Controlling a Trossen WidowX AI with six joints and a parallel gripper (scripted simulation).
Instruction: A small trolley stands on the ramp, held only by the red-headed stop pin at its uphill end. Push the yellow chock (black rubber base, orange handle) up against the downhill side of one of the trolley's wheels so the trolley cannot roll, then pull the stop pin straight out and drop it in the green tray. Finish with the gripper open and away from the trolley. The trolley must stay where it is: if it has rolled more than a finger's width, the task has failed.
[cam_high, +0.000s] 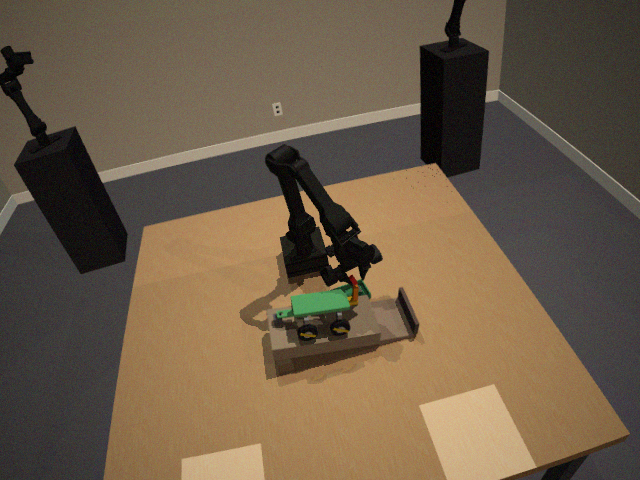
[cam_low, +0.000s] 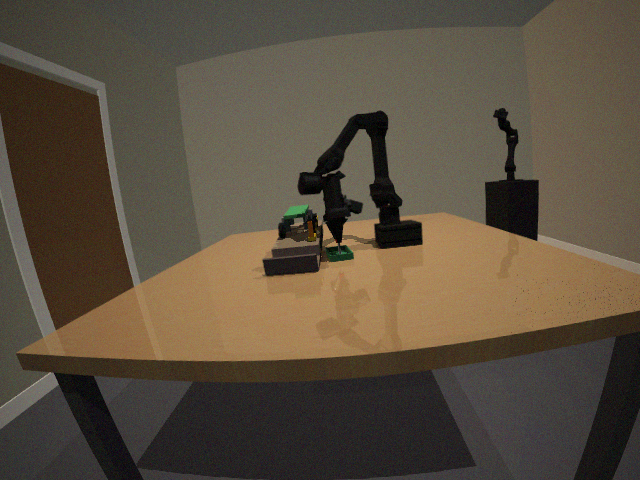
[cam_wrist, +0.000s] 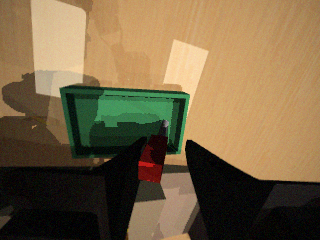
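Now: the green tray 60 mm below my gripper tip and 30 mm to the right of it. The rest, counted from my gripper tip: yellow chock 80 mm ahead, 50 mm to the right, 30 mm above; then dark upright wall 150 mm ahead, 110 mm to the left, 20 mm below; then red-headed stop pin right at my gripper tip.
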